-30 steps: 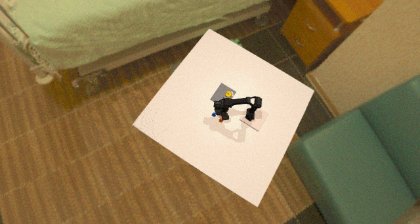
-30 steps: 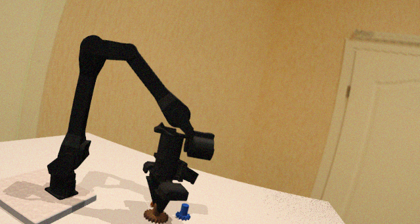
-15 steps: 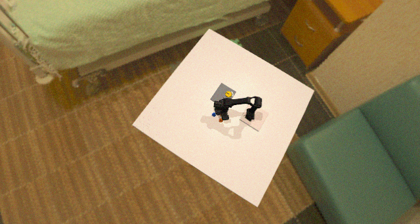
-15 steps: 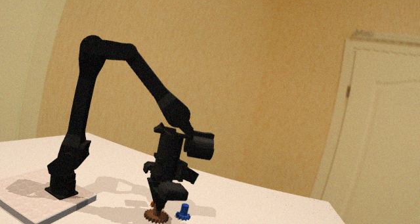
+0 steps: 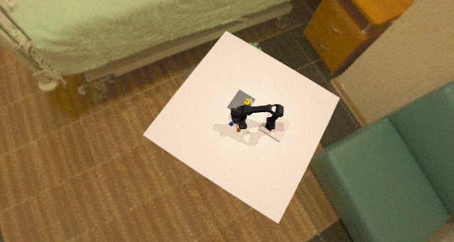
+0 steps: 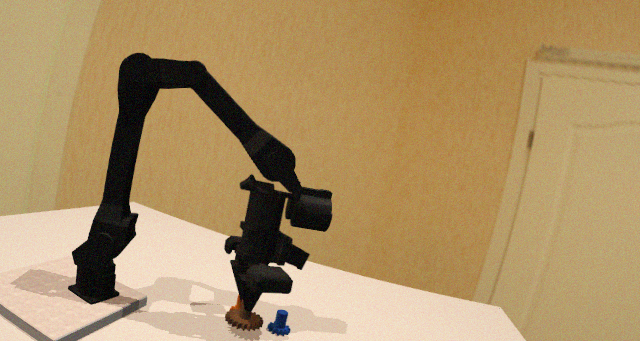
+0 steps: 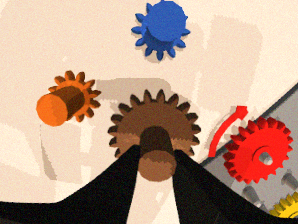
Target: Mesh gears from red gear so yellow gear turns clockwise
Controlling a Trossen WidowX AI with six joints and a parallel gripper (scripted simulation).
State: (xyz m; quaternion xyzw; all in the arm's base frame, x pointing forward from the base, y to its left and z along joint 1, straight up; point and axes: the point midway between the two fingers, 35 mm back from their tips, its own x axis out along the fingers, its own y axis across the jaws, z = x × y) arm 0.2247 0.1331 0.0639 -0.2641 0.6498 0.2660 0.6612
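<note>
Now: gripper tip 60 mm short of the yellow gear, 200 mm to the left of it and 30 mm above it. The rest, counted from my gripper tip: brown gear: 10 mm below; small orange gear: 30 mm behind, 60 mm to the left, 30 mm below; red arrow: 50 mm ahead, 40 mm to the right, 40 mm below.
</note>
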